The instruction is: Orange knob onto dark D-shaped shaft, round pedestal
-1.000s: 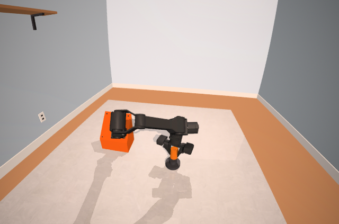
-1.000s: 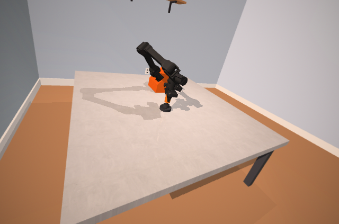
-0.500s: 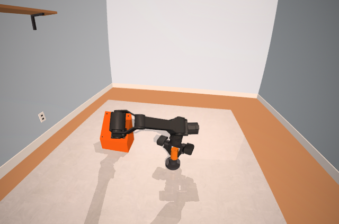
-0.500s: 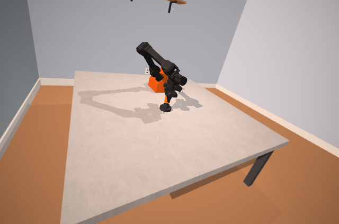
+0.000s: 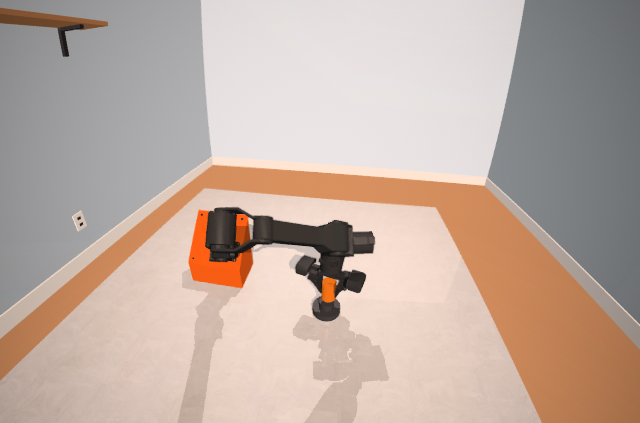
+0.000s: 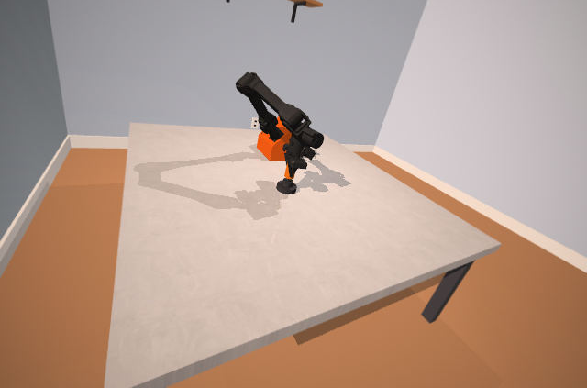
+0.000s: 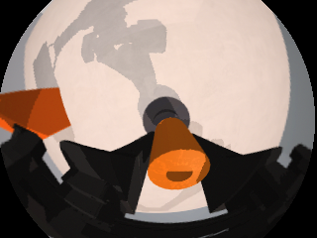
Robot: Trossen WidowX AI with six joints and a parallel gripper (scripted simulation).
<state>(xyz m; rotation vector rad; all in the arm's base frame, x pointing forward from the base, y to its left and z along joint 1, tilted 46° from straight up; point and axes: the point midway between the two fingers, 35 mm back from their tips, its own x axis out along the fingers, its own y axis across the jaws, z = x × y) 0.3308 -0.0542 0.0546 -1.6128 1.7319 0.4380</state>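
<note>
My gripper tip is 20 mm below the orange knob. Round my gripper tip: shaft 40 mm below.
</note>
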